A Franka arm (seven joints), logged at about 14 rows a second.
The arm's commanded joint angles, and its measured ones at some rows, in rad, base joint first. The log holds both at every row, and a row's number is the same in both.
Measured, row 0:
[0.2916 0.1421 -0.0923 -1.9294 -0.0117 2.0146 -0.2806]
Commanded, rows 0 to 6:
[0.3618 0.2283 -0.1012 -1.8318 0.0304 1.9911 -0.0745]
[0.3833 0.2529 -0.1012 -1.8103 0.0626 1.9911 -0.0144]
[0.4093 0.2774 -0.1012 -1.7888 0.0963 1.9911 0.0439]
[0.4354 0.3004 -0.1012 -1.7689 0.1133 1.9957 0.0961]
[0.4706 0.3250 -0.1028 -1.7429 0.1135 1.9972 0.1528]
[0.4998 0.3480 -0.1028 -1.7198 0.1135 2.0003 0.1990]
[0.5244 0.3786 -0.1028 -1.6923 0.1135 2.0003 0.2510]
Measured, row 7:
[0.4790 0.3043 -0.0919 -1.7854 0.0945 2.0160 0.1629]
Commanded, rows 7 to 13:
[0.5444 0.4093 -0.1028 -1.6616 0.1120 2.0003 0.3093]
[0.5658 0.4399 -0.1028 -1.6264 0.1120 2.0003 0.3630]
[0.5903 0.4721 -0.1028 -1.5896 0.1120 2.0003 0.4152]
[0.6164 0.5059 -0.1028 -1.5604 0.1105 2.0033 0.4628]
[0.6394 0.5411 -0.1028 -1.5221 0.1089 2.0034 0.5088]
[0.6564 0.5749 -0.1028 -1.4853 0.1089 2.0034 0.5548]
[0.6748 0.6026 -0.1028 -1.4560 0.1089 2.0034 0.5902]
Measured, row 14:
[0.6463 0.5143 -0.0924 -1.5733 0.0950 2.0206 0.5220]
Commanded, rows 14 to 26:
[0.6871 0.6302 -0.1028 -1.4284 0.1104 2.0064 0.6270]
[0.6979 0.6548 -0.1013 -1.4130 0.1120 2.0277 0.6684]
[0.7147 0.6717 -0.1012 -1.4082 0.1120 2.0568 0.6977]
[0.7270 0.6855 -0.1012 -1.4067 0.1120 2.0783 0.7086]
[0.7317 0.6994 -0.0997 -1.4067 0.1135 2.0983 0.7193]
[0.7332 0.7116 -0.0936 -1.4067 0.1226 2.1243 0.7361]
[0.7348 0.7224 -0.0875 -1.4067 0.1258 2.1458 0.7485]
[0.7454 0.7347 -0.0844 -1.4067 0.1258 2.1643 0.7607]
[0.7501 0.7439 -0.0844 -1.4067 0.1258 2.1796 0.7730]
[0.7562 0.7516 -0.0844 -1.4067 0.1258 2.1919 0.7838]
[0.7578 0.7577 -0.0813 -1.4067 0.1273 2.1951 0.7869]
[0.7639 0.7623 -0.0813 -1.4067 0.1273 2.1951 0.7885]
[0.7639 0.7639 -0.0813 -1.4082 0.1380 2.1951 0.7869]
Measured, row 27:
[0.7595 0.7335 -0.0779 -1.4552 0.1009 2.1942 0.7796]
